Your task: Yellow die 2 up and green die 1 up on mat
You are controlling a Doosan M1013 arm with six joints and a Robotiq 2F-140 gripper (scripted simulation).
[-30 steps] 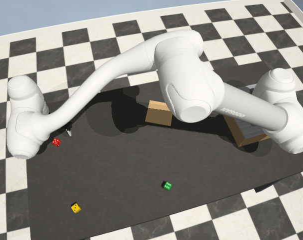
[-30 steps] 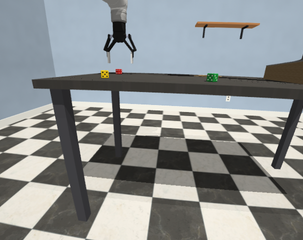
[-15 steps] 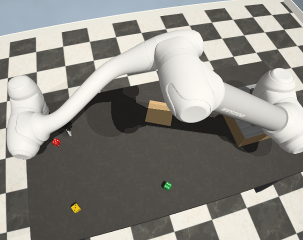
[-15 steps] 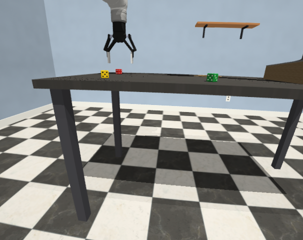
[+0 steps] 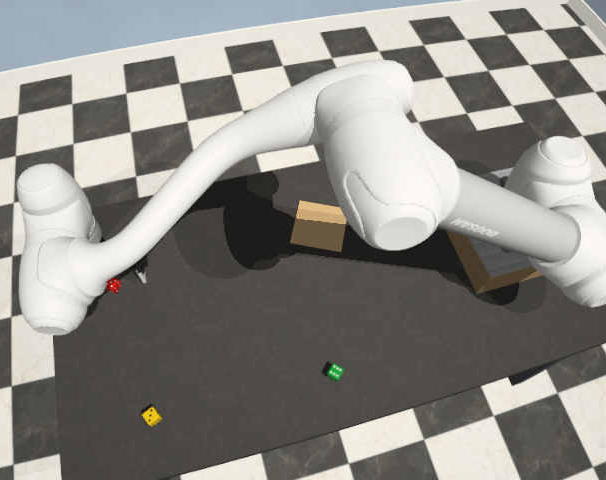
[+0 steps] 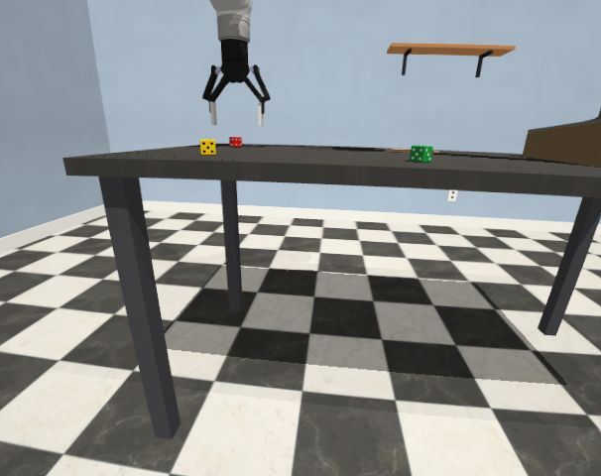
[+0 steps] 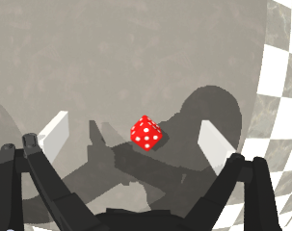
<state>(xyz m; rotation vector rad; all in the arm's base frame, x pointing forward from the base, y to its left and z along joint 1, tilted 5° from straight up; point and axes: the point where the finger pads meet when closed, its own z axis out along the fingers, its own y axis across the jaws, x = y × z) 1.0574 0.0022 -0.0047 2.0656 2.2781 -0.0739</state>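
Right now my hand is 49 cm past the green die, 28 cm to the right of it and 6 cm above it. Round my hand: tan mat: 54 cm behind, 12 cm to the right, 7 cm below; then yellow die: 32 cm to the left, 7 cm behind, 6 cm below; then red die: 6 cm below, 3 cm to the right, 2 cm ahead.
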